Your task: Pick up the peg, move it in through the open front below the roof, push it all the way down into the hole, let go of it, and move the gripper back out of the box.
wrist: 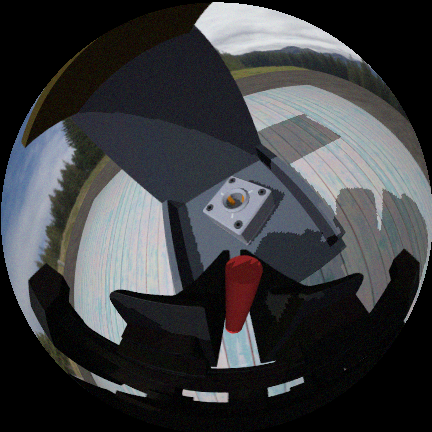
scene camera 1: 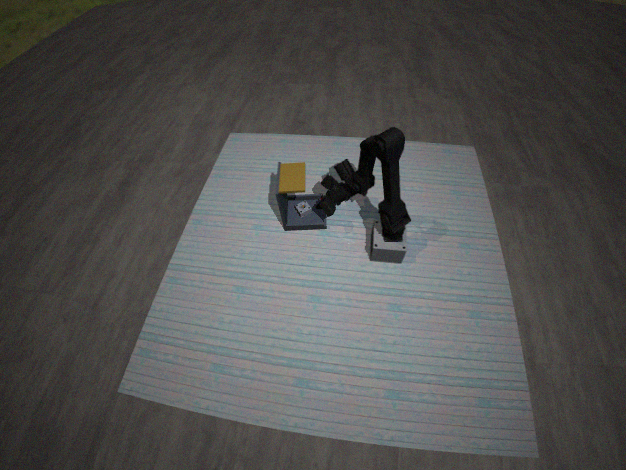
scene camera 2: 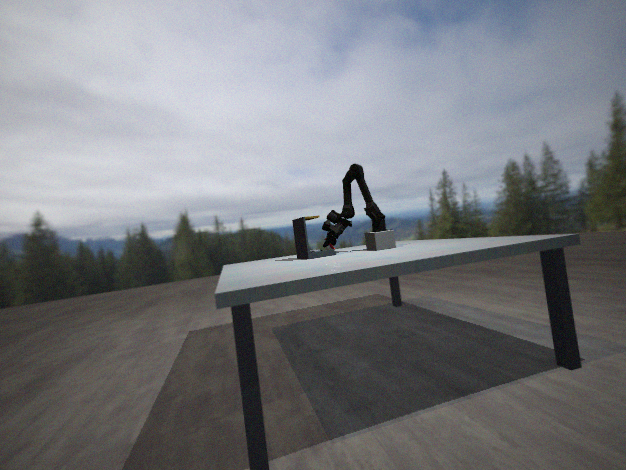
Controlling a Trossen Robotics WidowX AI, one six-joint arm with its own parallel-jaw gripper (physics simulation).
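Seen in the pictures: gripper, fingertip midpoint: (wrist: 234, 255) (scene camera 1: 316, 207) (scene camera 2: 323, 246); arm's base, origin of the base link: (scene camera 1: 392, 233) (scene camera 2: 379, 231).
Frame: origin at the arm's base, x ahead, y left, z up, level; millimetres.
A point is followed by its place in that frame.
Observation:
A red peg (scene camera 2: 332, 246) @(x 232, y -136, z -52 mm) (wrist: 242, 295) @(x 244, y -166, z -8 mm) is held between the fingers of my gripper (scene camera 1: 322, 203) @(x 276, y -160, z -46 mm) (scene camera 2: 329, 246) @(x 276, y -160, z -46 mm) (wrist: 234, 255) @(x 276, y -160, z -46 mm), which is shut on it. The gripper is tilted, low by the open front edge of the dark grey box (scene camera 1: 305, 224) @(x 318, y -90, z -65 mm) (scene camera 2: 300, 238) @(x 408, y -156, z 15 mm) (wrist: 170, 85) @(x 400, y -183, z 56 mm), and not under the roof. The yellow roof (scene camera 1: 292, 177) @(x 353, y -160, z 126 mm) (scene camera 2: 312, 217) @(x 347, y -98, z 119 mm) (wrist: 125, 45) stands out from the top of the back wall. On the box floor sits a light grey square block (scene camera 1: 299, 210) @(x 346, y -158, z -62 mm) (wrist: 220, 215) @(x 323, y -158, z -61 mm) with a round hole (wrist: 235, 200) @(x 341, y -176, z -73 mm), orange inside. The peg is apart from the block. In scene camera 1 the peg is hidden.
Low dark rims (wrist: 180, 245) @(x 326, y -96, z -80 mm) (wrist: 300, 192) @(x 310, y -237, z -70 mm) run along both sides of the box floor. The arm's grey base block (scene camera 1: 387, 251) @(x 22, y 61, z -18 mm) (scene camera 2: 380, 240) @(x 45, y 59, z -49 mm) stands on the striped light table top (scene camera 1: 328, 328) @(x 228, y 308, z -98 mm) (scene camera 2: 283, 275) @(x 694, y 418, z -98 mm), to the right of the box in both scene views.

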